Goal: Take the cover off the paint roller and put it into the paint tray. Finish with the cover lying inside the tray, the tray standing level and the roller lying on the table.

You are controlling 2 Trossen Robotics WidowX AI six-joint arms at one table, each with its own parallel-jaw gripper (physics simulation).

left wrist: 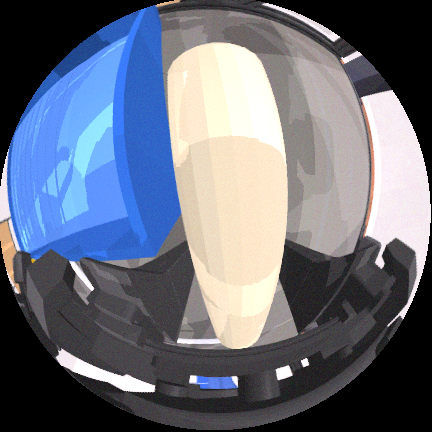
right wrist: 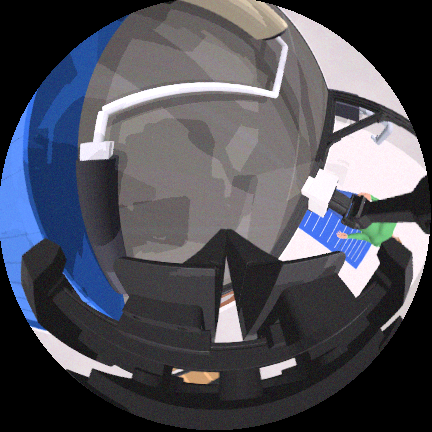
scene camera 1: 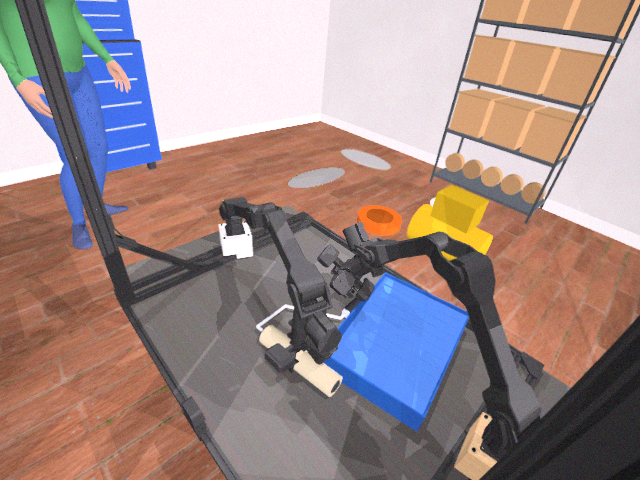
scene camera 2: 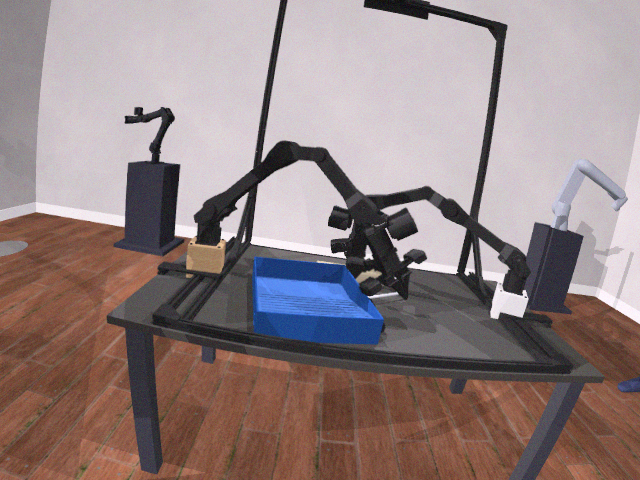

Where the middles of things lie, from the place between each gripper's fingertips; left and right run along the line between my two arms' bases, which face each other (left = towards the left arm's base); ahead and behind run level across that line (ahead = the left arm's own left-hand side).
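The blue paint tray (scene camera 1: 396, 346) sits 3 cm below my right hand and 26 cm to the right of it. As for the cream roller cover (scene camera 1: 323, 377), it is 3 cm below my right hand too, but 24 cm behind it and 13 cm to the right of it.
From my left hand, the cream roller cover is 20 mm above. The blue paint tray is 30 mm above that same left hand, 250 mm ahead of it and 120 mm to the right of it.
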